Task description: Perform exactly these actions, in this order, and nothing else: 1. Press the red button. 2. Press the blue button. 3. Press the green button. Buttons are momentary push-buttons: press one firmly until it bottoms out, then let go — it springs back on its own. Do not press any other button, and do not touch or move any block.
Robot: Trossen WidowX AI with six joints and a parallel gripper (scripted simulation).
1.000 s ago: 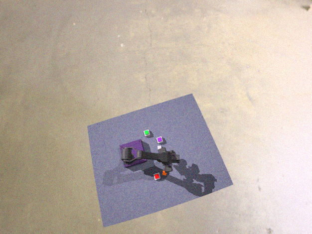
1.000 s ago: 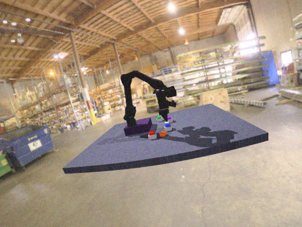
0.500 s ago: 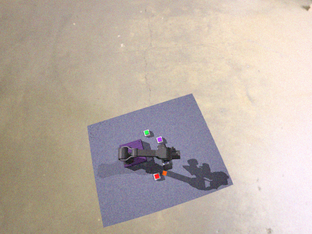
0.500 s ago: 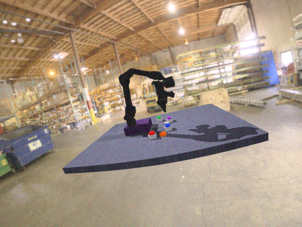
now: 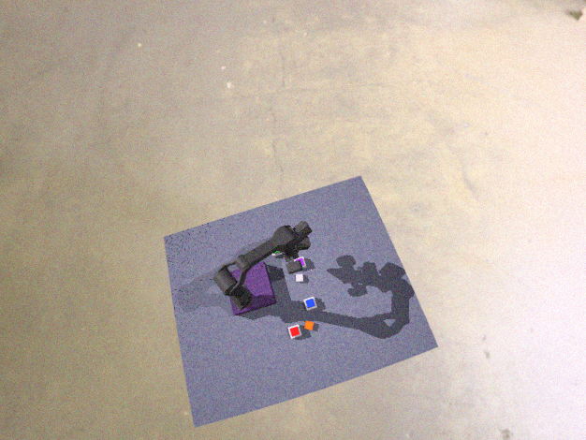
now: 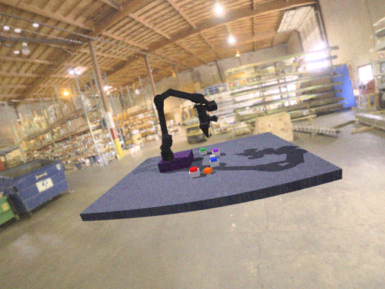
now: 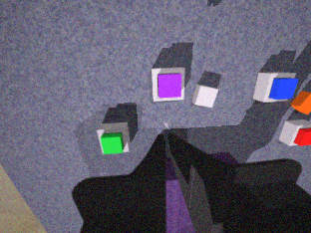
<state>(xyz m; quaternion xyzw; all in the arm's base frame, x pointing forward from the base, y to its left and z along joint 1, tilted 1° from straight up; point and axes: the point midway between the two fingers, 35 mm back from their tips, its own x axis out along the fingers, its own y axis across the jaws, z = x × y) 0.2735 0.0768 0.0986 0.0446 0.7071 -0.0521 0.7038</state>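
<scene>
Right now the green button is 9 cm to the left of my gripper tip, 9 cm below it and 5 cm behind it. Also, from my gripper tip: small white block (11 cm below, 8 cm to the right); blue button (21 cm to the right, 9 cm below, 1 cm behind); purple button (9 cm below, 3 cm ahead, 2 cm to the right).
</scene>
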